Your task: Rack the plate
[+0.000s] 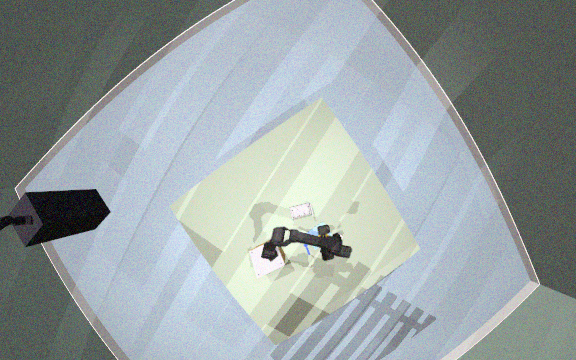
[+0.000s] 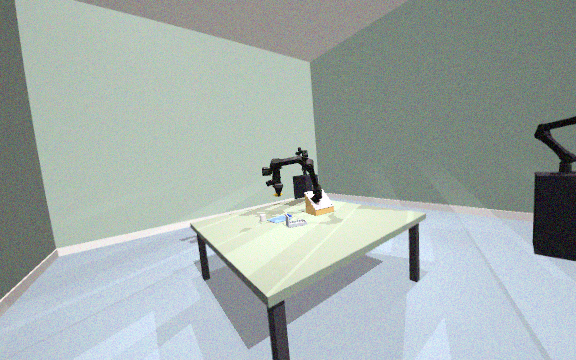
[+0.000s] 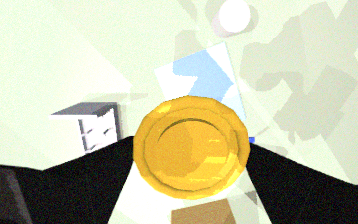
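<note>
Now: gripper tip 180 mm to the right of the dish rack and 170 mm above it. Also, from my gripper tip: blue mat (190 mm below, 30 mm to the right, 20 mm behind); white cylinder (170 mm below, 120 mm to the right, 80 mm ahead); yellow plate (10 mm above).
</note>
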